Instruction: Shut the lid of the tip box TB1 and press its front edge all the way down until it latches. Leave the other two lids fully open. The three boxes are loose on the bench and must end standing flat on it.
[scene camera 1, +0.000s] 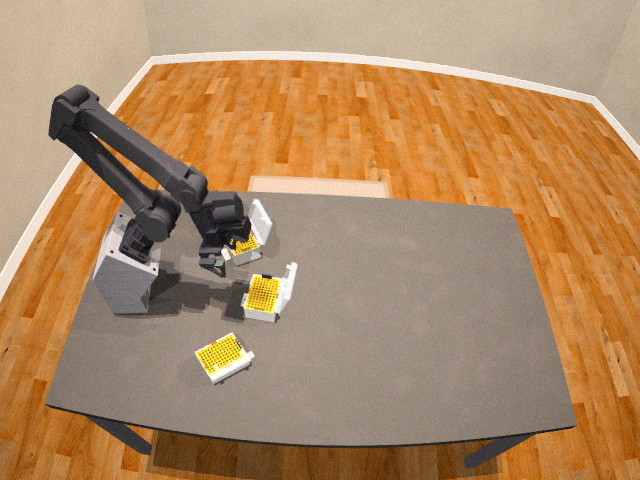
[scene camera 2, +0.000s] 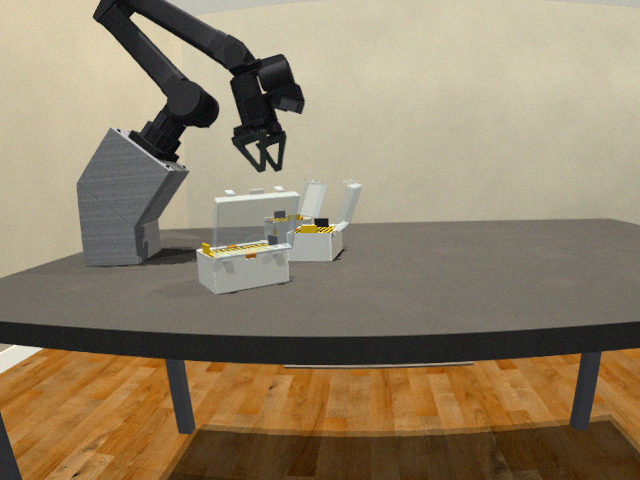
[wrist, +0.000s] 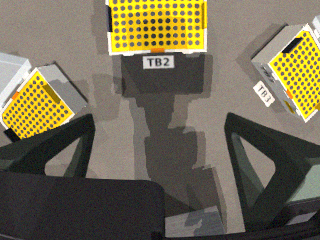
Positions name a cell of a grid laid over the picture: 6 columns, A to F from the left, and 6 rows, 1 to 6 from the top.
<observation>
my gripper: scene camera 1 C4; scene camera 2 C3; wrist C4
</observation>
